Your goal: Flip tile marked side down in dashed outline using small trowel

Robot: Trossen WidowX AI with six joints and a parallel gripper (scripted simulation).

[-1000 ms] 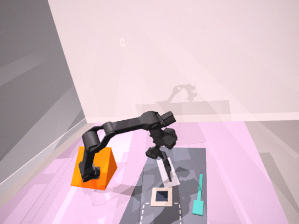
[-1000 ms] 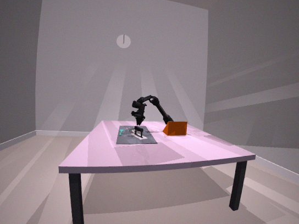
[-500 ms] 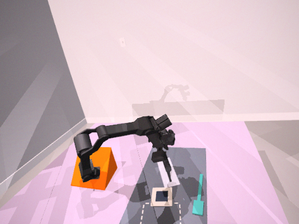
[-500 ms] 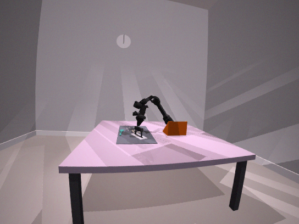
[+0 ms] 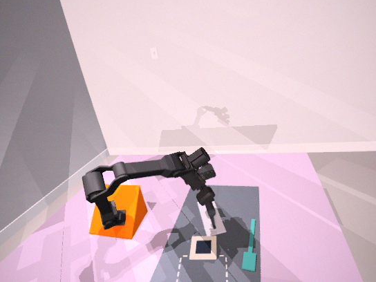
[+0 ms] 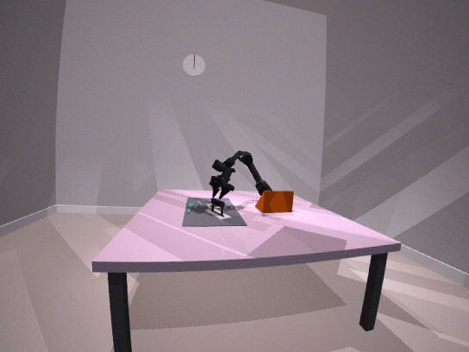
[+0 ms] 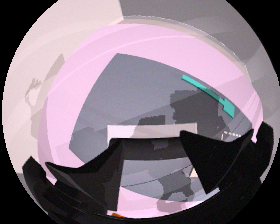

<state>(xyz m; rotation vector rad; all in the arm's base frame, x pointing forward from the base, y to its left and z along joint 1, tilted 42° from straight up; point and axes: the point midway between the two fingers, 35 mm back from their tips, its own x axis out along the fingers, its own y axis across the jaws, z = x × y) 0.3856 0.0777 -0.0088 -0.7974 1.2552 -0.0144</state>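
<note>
Right now my gripper tip is 60 mm above the small trowel, 30 mm to the left of it and 10 mm past it. Also, from my gripper tip: tile (170 mm to the right, 100 mm below, 30 mm behind); then grey mat (130 mm to the right, 120 mm below); then teal trowel-shaped tool (170 mm to the right, 140 mm ahead, 100 mm below).
</note>
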